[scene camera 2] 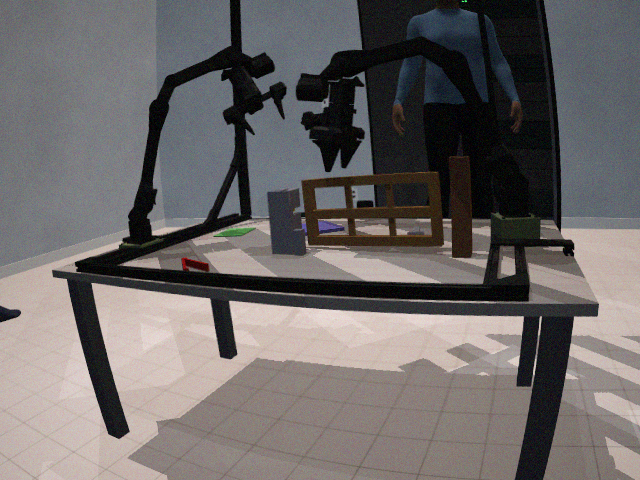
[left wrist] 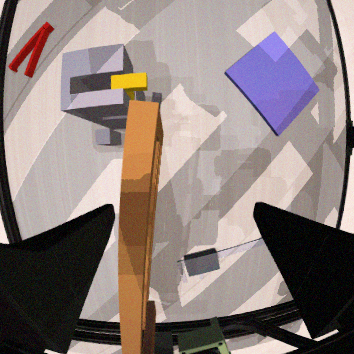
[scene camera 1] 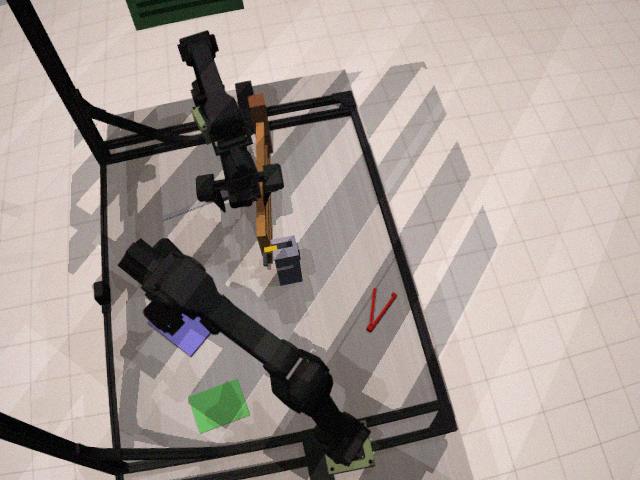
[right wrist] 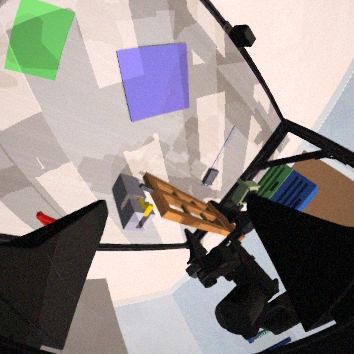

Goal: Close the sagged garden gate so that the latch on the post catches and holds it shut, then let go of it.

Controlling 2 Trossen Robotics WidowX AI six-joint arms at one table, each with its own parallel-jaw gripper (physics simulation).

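Frame: origin at the left arm's base, x back, y left, z down, level; metres.
Seen in the pictures: left gripper, fingertip midpoint: (scene camera 2: 336, 170) (left wrist: 185, 210) (scene camera 1: 244, 207) (right wrist: 197, 214); right gripper, fingertip midpoint: (scene camera 2: 269, 126) (right wrist: 178, 204); left arm's base, origin of the base link: (scene camera 2: 514, 215); right arm's base, origin of the base link: (scene camera 2: 141, 241) (scene camera 1: 347, 446).
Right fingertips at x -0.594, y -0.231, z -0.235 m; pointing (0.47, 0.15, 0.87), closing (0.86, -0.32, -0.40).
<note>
Pixels of each thing's top centre, then the offset from my right fingertips to it. "*": a spot on its surface instead.
- orange-brown gate, middle of its top: (left wrist: 83, 276) (scene camera 2: 347, 173) (scene camera 1: 275, 182) (right wrist: 191, 236) dx +0.216, dy +0.257, dz +0.130 m
- brown hinge post, surface spot: (scene camera 2: 460, 206) * dx +0.440, dy +0.338, dz +0.196 m
- grey latch post, surface spot: (scene camera 2: 284, 222) * dx +0.071, dy +0.235, dz +0.228 m
- yellow piece, surface spot: (left wrist: 129, 81) (right wrist: 148, 210) (scene camera 1: 270, 248) * dx +0.083, dy +0.176, dz +0.163 m
- purple square, surface spot: (left wrist: 272, 85) (right wrist: 159, 90) * dx +0.092, dy -0.045, dz +0.290 m
- green square, surface spot: (right wrist: 40, 40) (scene camera 1: 218, 403) * dx -0.142, dy -0.084, dz +0.296 m
- red V-shaped piece, surface spot: (scene camera 1: 371, 326) * dx -0.152, dy +0.306, dz +0.283 m
- dark block, middle of its top: (left wrist: 240, 260) (scene camera 2: 421, 228) (scene camera 1: 200, 195) (right wrist: 224, 160) dx +0.379, dy +0.099, dz +0.279 m
The orange-brown gate (scene camera 1: 262, 219) (scene camera 2: 330, 212) (left wrist: 137, 210) stands upright between the brown hinge post (scene camera 1: 256, 100) (scene camera 2: 460, 206) and the grey latch post (scene camera 1: 287, 268) (scene camera 2: 284, 222) (right wrist: 122, 192). Its free end is beside the latch post. A yellow piece (scene camera 1: 270, 249) (left wrist: 129, 81) (right wrist: 146, 206) lies across the mouth of the latch post's slot; whether it is caught I cannot tell. My left gripper (scene camera 2: 336, 168) (left wrist: 185, 210) is open and empty above the gate, which passes below its fingers. My right gripper (scene camera 2: 268, 125) (right wrist: 178, 204) is open and empty, raised away from the gate; the arm hides its fingers in scene camera 1.
A purple square (scene camera 1: 191, 338) (left wrist: 272, 85) (right wrist: 155, 85) and a green square (scene camera 1: 219, 408) (right wrist: 40, 40) lie on the table. A red V-shaped piece (scene camera 1: 371, 326) (left wrist: 30, 60) lies beyond the latch post. A dark block (left wrist: 202, 261) (right wrist: 210, 176) with a thin rod lies beside the gate. Black rails edge the table.
</note>
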